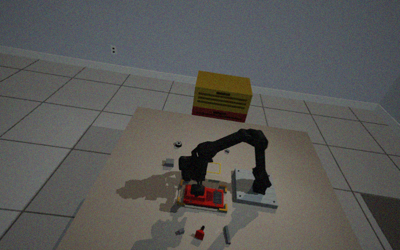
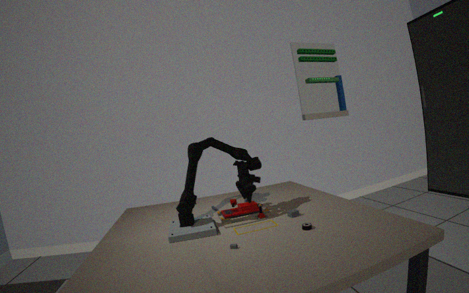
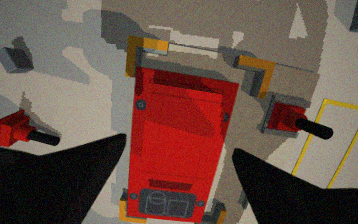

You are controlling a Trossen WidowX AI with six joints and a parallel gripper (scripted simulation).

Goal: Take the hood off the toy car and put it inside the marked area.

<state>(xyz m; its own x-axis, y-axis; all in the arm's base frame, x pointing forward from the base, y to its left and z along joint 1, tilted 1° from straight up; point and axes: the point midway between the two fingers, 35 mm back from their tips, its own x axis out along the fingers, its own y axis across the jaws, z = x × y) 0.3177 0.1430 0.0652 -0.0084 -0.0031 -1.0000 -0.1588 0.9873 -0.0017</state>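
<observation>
The red hood lies 30 mm below my gripper tip. The rest, counted from my gripper tip: grey bar: 190 mm behind, 150 mm to the left, 60 mm below; then grey block: 200 mm ahead, 180 mm to the right, 50 mm below; then black wheel: 200 mm ahead, 350 mm to the right, 60 mm below.
</observation>
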